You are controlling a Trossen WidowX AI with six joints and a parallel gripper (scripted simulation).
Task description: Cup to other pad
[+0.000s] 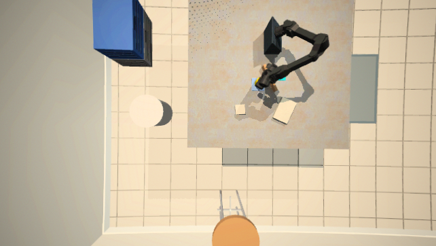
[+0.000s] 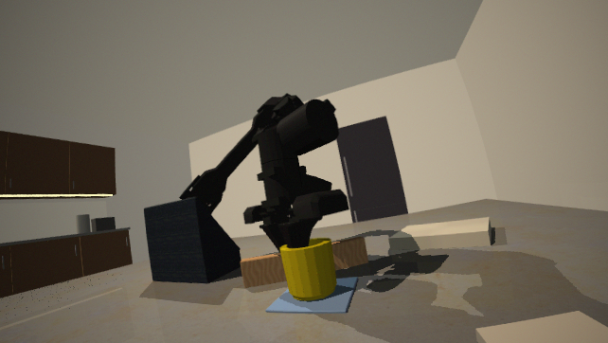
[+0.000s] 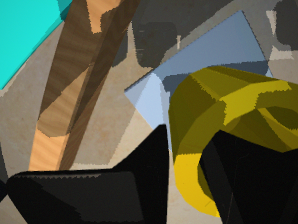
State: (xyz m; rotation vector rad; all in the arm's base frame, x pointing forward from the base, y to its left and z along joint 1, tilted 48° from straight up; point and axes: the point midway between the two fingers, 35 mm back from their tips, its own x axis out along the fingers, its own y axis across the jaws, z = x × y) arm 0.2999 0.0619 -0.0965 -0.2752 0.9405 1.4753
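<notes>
Right now my gripper tip is 30 mm short of the light blue pad, 10 mm to the left of it and 40 mm above it. From my gripper tip the other things lie so: yellow cup 20 mm ahead, 10 mm to the right; cyan pad 80 mm behind, 140 mm to the left, 40 mm below; wooden bar 20 mm behind, 60 mm to the left, 20 mm below.
</notes>
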